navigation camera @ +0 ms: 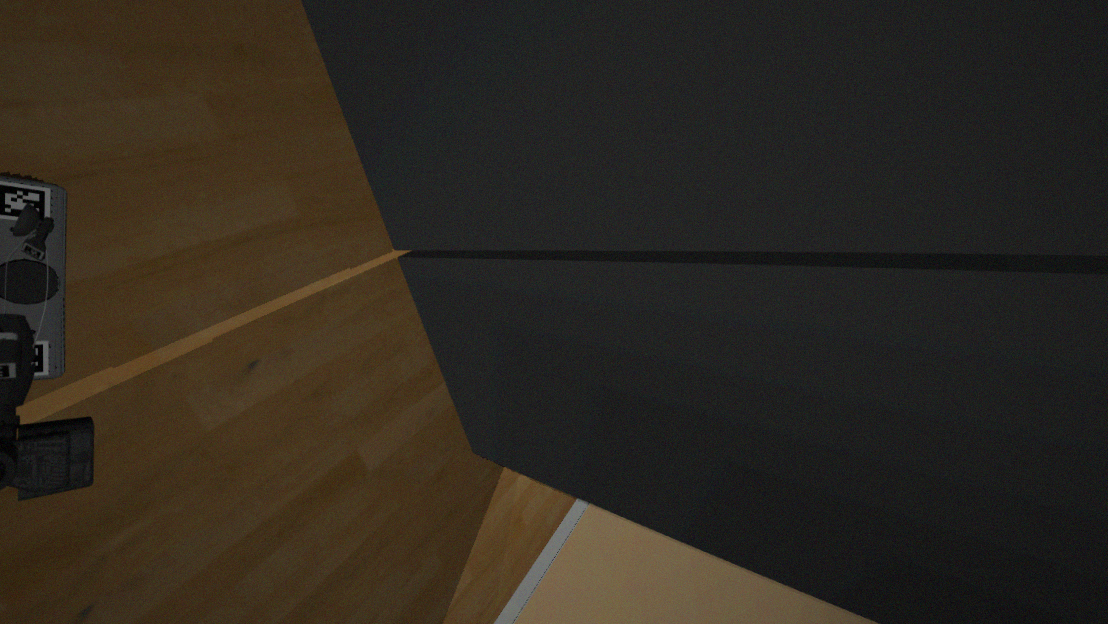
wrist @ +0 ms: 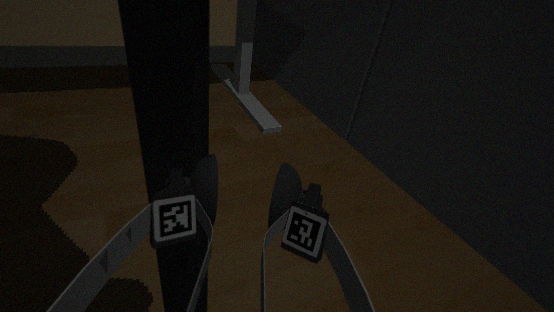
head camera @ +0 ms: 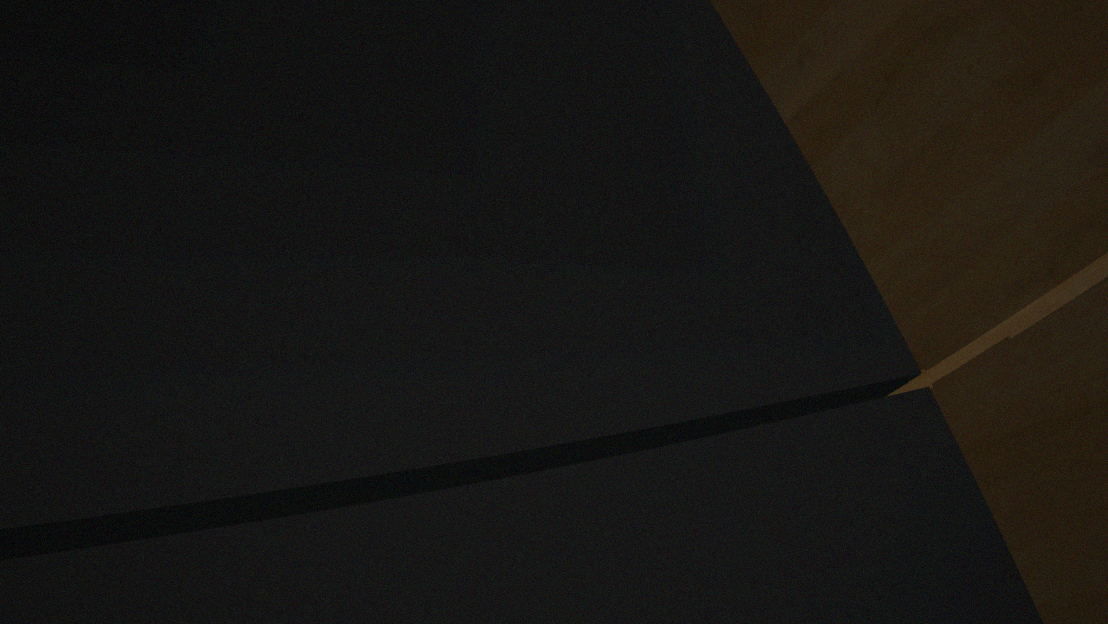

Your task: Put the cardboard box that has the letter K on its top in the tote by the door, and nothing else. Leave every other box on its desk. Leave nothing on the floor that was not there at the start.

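Pixels of known places: robot's base, origin of the base link: (navigation camera: 24, 278).
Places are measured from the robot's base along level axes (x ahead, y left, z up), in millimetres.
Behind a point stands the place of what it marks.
Note:
My gripper (wrist: 247, 181) @[z 480, x -17, y 105 mm] is open in the wrist view, with its two dark fingertips apart and brown wood floor showing between them. It points over the floor, to the left of a dark grey panel. The cardboard box with the letter K, the other boxes and the tote do not show in the three views. The views are dim.
A large dark grey panelled surface (head camera: 465, 255) @[z 780, x 907, y -90 mm] (navigation camera: 736, 387) @[z 1084, x 926, y -126 mm] (wrist: 450, 125) with a seam stands close beside wood floor (head camera: 930, 155) @[z 0, x 744, y -228 mm] (navigation camera: 193, 271) @[z 0, x 256, y 33 mm] (wrist: 400, 240). In the wrist view, a black post (wrist: 172, 90) stands left and a grey leg with a flat foot (wrist: 257, 111) farther back.

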